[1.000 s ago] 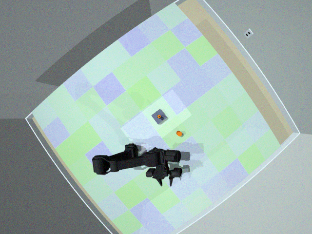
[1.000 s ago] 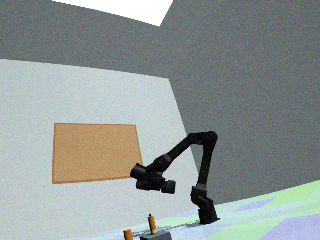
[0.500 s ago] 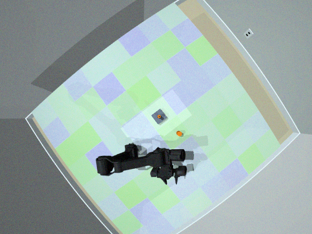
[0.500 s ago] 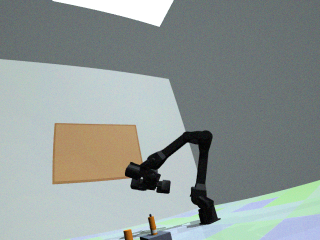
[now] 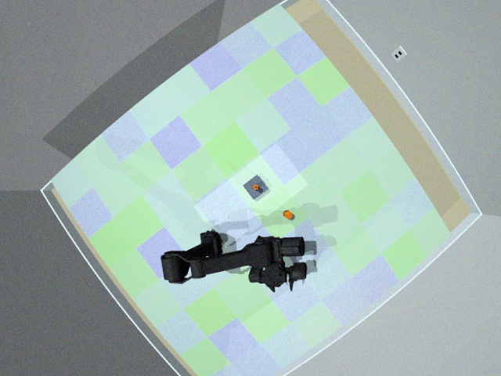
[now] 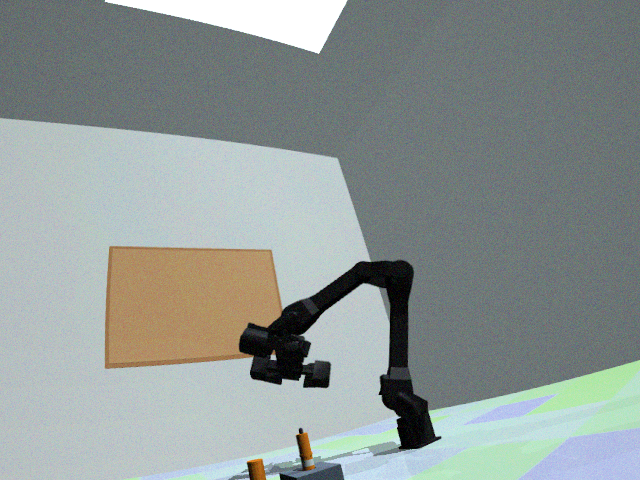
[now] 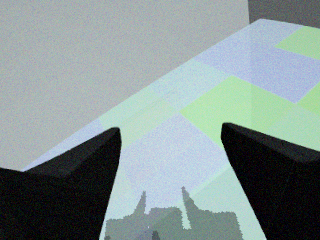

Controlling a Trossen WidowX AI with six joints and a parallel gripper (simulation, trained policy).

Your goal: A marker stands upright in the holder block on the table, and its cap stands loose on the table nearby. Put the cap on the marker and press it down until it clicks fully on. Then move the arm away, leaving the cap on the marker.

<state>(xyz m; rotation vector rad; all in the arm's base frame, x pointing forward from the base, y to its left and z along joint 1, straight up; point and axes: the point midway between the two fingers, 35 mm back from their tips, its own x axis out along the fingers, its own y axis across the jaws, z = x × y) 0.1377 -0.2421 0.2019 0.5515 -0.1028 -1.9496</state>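
The orange cap is 180 mm to the left of my gripper tip, 180 mm ahead of it and 170 mm below it. Also, from my gripper tip: grey holder block: 340 mm to the left, 170 mm below, 140 mm ahead.
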